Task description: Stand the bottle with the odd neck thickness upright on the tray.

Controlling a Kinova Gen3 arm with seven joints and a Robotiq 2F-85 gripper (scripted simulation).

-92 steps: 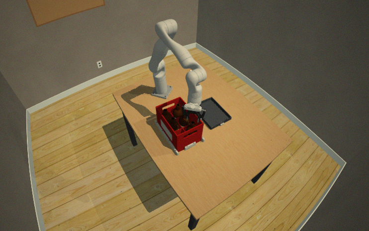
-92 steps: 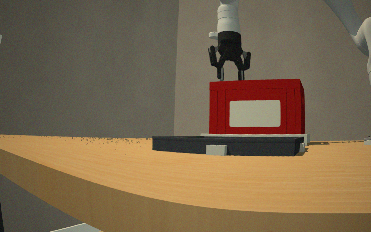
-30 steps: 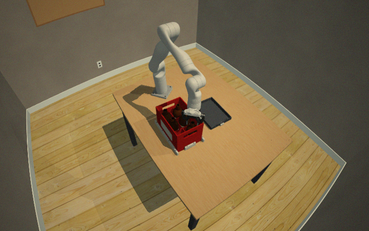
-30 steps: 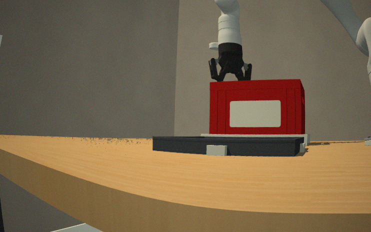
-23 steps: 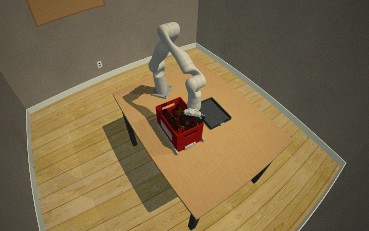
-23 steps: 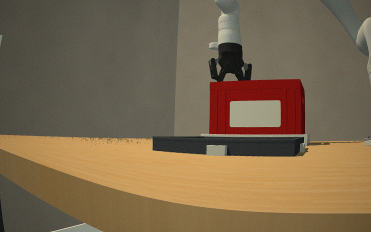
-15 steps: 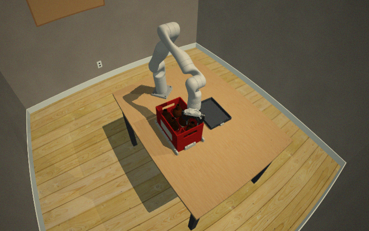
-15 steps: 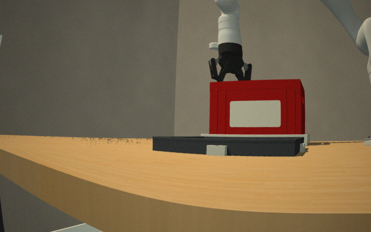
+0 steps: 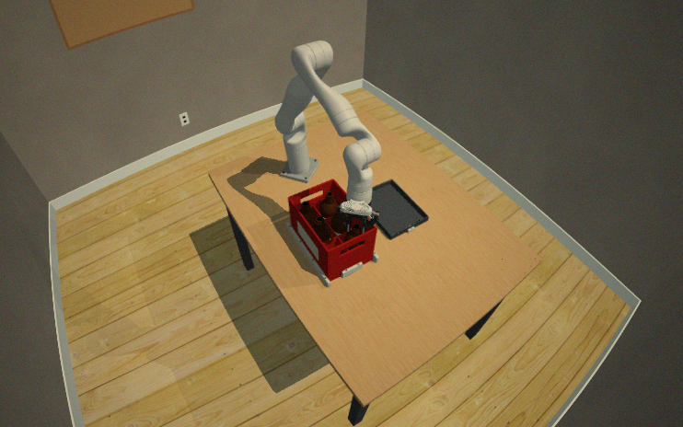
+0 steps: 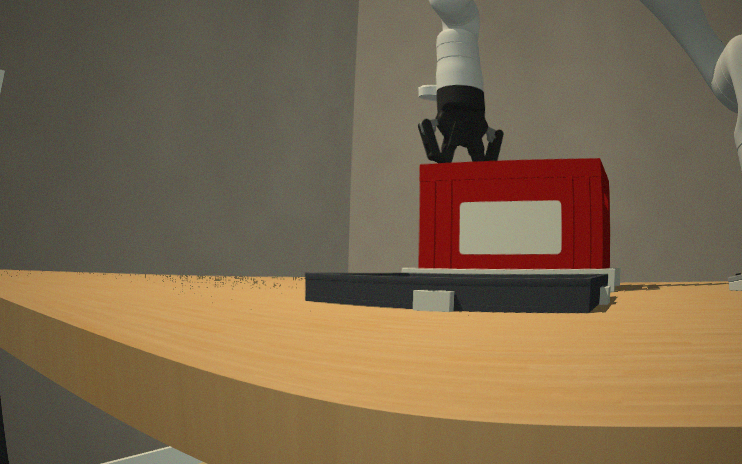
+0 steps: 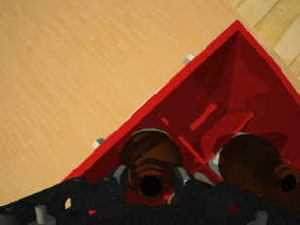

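The glass bottle lies 70 mm below my hand. Also, from my hand: dark grey tray 230 mm to the left, 150 mm behind, 140 mm below; then red crate 80 mm behind, 70 mm below, 60 mm to the right.
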